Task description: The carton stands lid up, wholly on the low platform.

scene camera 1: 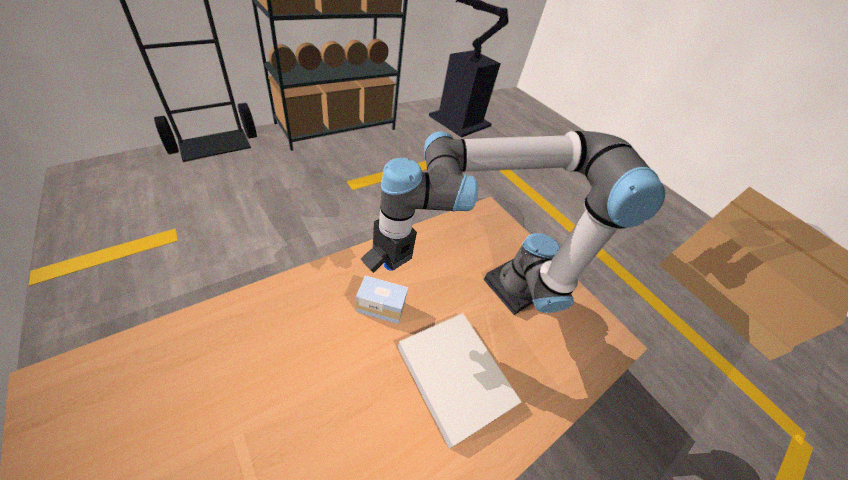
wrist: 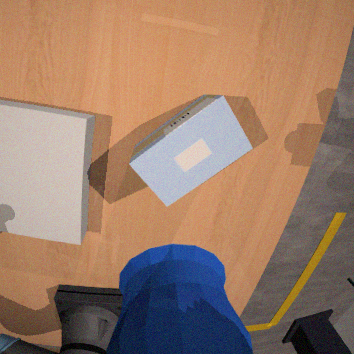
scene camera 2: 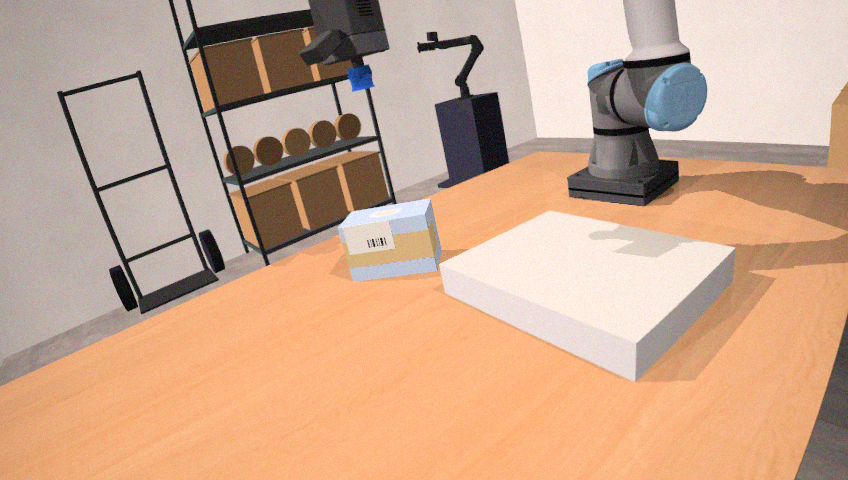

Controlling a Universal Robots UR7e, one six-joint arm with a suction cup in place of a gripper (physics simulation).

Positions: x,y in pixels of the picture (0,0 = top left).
Labels:
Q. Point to a carton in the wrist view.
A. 204,137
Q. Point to my suction cup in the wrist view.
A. At 174,291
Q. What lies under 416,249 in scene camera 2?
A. A carton.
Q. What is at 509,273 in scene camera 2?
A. A low platform.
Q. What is my suction cup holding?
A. Nothing.

